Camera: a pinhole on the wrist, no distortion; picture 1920 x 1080 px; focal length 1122.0 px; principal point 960.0 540.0 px. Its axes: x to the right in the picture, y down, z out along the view. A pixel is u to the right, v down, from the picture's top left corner.
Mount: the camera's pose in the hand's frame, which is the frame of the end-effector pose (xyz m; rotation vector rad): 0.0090 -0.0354 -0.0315 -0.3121 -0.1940 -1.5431
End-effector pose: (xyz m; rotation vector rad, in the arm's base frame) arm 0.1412 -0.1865 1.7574 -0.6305 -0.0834 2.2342
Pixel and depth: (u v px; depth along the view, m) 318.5 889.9 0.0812
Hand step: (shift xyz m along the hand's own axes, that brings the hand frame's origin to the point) 0.0390 0.0344 0.0287
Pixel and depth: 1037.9 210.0 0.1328
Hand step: -0.0202 -0.0020 0.0999
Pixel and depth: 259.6 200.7 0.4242
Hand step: -0.0947 0.3504 0.2955
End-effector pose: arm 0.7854 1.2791 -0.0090 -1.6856 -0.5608 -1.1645
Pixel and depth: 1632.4 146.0 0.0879
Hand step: -0.0142 -0.0574 0.0706
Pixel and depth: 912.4 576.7 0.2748
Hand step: 0.0375 0.0629 0.2239
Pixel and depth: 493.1 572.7 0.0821
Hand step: 0.0165 0.0231 0.0351
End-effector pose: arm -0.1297 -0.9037 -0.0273 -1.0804 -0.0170 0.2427
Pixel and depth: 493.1 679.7 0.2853
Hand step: 0.0622 0.1678 0.1980
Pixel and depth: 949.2 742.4 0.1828
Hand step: 0.0550 0.0243 0.1383
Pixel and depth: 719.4 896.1 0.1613
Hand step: 0.0708 0.0486 0.1062
